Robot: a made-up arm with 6 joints. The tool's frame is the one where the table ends. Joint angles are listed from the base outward.
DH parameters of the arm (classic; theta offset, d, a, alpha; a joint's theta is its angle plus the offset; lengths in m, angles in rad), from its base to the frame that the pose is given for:
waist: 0 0.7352 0.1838 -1.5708
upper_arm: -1.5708 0 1.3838 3.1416
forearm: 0 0 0.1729 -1.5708
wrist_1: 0 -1.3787 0 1.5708
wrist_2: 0 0 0 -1.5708
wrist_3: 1.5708 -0.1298 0 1.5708
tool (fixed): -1.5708 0 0 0
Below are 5 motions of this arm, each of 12 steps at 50 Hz.
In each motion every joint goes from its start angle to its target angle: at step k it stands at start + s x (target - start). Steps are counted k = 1, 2, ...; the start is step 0. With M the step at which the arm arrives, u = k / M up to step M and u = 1 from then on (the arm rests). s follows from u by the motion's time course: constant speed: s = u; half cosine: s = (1 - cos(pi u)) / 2; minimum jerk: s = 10 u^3 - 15 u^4 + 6 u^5.
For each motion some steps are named. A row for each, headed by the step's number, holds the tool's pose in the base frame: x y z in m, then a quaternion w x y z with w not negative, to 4 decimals.
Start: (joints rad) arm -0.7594 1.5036 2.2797 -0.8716 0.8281 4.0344
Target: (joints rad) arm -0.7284 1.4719 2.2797 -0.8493 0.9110 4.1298
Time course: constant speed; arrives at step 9
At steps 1, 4, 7, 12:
1: 1.7257 -1.7282 2.0305 0.1181 0.5848 -0.5521 0.5825
4: 1.7299 -1.6996 2.0539 0.1261 0.5714 -0.5622 0.5844
7: 1.7336 -1.6708 2.0769 0.1335 0.5577 -0.5725 0.5860
12: 1.7358 -1.6516 2.0921 0.1380 0.5485 -0.5794 0.5869

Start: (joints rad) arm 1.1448 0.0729 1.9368 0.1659 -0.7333 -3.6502
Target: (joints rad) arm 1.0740 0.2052 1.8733 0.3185 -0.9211 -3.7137
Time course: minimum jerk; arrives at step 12
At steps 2, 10, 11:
2: -0.0730 -0.1957 3.5050 0.4483 -0.6637 -0.4902 -0.3439
10: 0.1384 0.1901 3.5335 0.3883 -0.7870 -0.4223 -0.2271
11: 0.1462 0.2022 3.5331 0.3864 -0.7905 -0.4195 -0.2232

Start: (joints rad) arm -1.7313 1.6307 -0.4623 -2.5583 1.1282 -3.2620
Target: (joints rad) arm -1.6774 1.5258 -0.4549 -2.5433 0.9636 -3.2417
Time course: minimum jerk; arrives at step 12
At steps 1, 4, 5, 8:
1: -0.2098 -0.8934 -0.6279 0.0433 0.5672 0.8198 0.0658
4: -0.2038 -0.9263 -0.6171 0.0634 0.5635 0.8223 0.0486
5: -0.1993 -0.9482 -0.6096 0.0769 0.5607 0.8236 0.0372
8: -0.1823 -1.0192 -0.5827 0.1213 0.5494 0.8267 0.0011

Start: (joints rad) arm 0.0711 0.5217 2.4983 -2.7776 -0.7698 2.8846
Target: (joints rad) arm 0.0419 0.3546 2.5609 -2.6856 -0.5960 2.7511
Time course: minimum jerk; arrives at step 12
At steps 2, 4, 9, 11, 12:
2: 0.0367 0.0349 3.1838 0.2090 -0.0892 -0.9734 0.0294
4: -0.0458 0.0296 3.1729 0.2059 -0.0924 -0.9737 0.0301
9: -0.3639 0.0160 3.1019 0.1932 -0.1007 -0.9755 0.0306
11: -0.4084 0.0149 3.0882 0.1912 -0.1013 -0.9758 0.0304
12: -0.4106 0.0149 3.0874 0.1911 -0.1013 -0.9758 0.0304

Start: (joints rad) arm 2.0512 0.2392 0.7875 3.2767 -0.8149 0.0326
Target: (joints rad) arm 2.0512 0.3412 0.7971 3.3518 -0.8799 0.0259
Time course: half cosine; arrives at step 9
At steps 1, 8, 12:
1: -0.7657 1.4413 3.0680 0.4954 -0.4020 -0.6611 -0.3947
8: -0.8656 1.6165 2.9305 0.4692 -0.3925 -0.6733 -0.4152
12: -0.8688 1.6219 2.9257 0.4684 -0.3921 -0.6737 -0.4159

